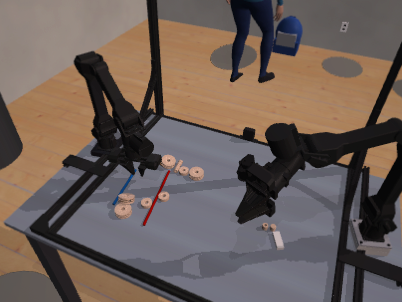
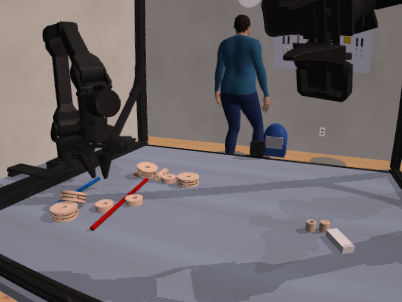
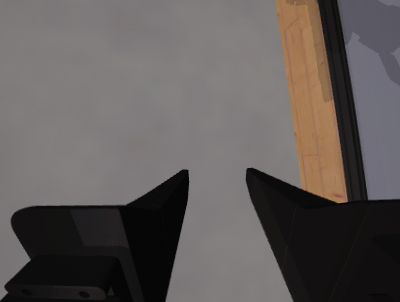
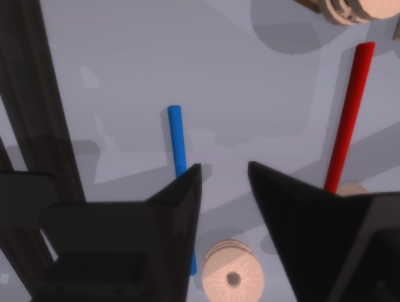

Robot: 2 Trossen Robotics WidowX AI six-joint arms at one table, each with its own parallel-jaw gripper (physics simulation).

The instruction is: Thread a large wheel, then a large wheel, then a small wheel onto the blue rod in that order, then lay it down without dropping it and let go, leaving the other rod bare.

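Places are measured from the left arm's base along level axes (x ahead, y left, z up), in centimetres.
Where they show: left gripper, fingertip midpoint: (image 1: 237, 219) (image 2: 285, 34) (image 3: 217, 174); right gripper, fingertip midpoint: (image 1: 138, 175) (image 2: 99, 178) (image 4: 224, 168); left arm's base, origin of the base link: (image 1: 371, 232); right arm's base, origin of the base link: (image 1: 107, 145) (image 2: 69, 158).
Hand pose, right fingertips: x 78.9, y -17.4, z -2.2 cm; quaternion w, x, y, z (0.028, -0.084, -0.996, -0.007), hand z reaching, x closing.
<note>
Things, the pixels of their top centre, and the offset from my right fingertips.
- blue rod, middle of its top: (image 4: 185, 213) (image 2: 78, 189) (image 1: 125, 185) dz -1.4, dx +4.0, dy +4.4 cm
- large wheel, middle of its top: (image 2: 63, 206) (image 1: 122, 208) dz -0.3, dx +1.3, dy +15.8 cm
- tilted wheel piece, middle of its top: (image 2: 72, 187) (image 1: 125, 194) dz +2.2, dx +1.3, dy +11.5 cm
- bare red rod, middle of its top: (image 4: 328, 210) (image 2: 123, 198) (image 1: 157, 195) dz -1.4, dx -8.7, dy +7.4 cm
- small wheel, middle of its top: (image 2: 168, 176) (image 1: 183, 169) dz -1.0, dx -16.2, dy -6.1 cm
- white block, middle of its top: (image 2: 340, 237) (image 1: 278, 239) dz -1.1, dx -50.4, dy +21.0 cm
The blue rod (image 1: 124, 187) (image 2: 89, 184) (image 4: 177, 140) lies bare on the table. My right gripper (image 1: 137, 173) (image 2: 98, 177) (image 4: 224, 168) is partly open and empty above its far end. A large wheel (image 1: 123, 211) (image 2: 64, 212) lies near the rod's near end, beside a tilted wheel piece (image 1: 126, 198) (image 2: 73, 196). Other large wheels (image 1: 168, 161) (image 1: 196, 173) (image 2: 147, 169) (image 2: 187, 179) lie farther back. Small wheels (image 1: 146, 202) (image 1: 163, 196) (image 2: 104, 205) (image 2: 134, 200) lie either side of the bare red rod (image 1: 151, 210) (image 2: 107, 215) (image 4: 347, 115). My left gripper (image 3: 217, 174) is partly open and empty.
Another small wheel (image 1: 184, 171) (image 2: 168, 178) lies between the back large wheels. Two small cylinders (image 1: 265, 226) (image 1: 273, 227) (image 2: 311, 225) (image 2: 324, 225) and a white block (image 1: 278, 240) (image 2: 340, 240) are at the right. Black frame bars edge the table. A person stands beyond it.
</note>
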